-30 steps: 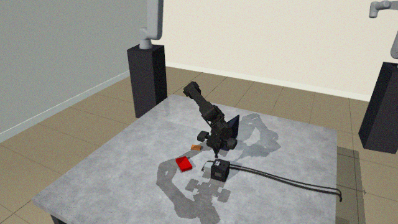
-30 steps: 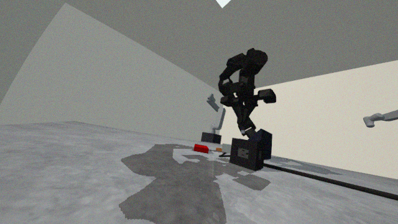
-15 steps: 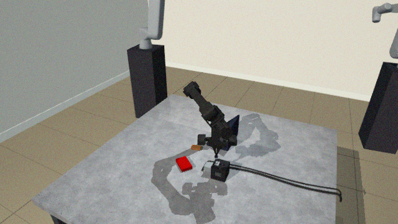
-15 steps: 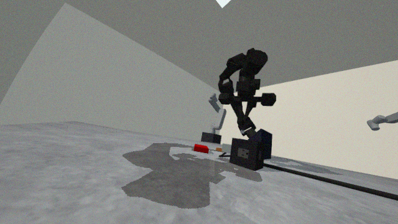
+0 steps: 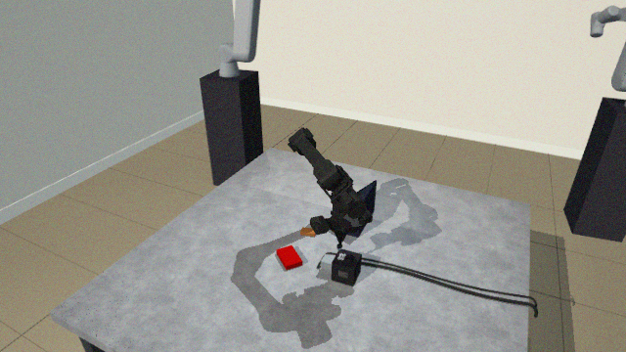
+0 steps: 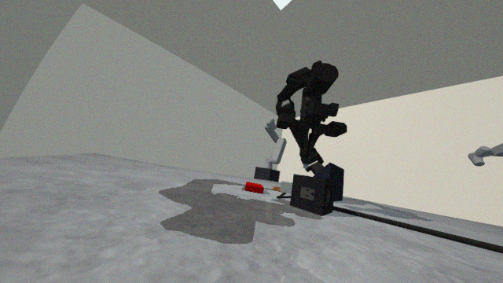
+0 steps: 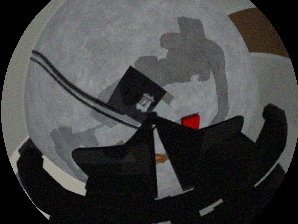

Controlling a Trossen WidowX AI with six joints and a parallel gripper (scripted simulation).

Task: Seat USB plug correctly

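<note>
My gripper tip is now 20 mm above the USB plug. Also, from my gripper tip: orange block: 180 mm behind, 170 mm to the right, 130 mm below; red flat block: 10 mm behind, 180 mm to the right, 120 mm below.
</note>
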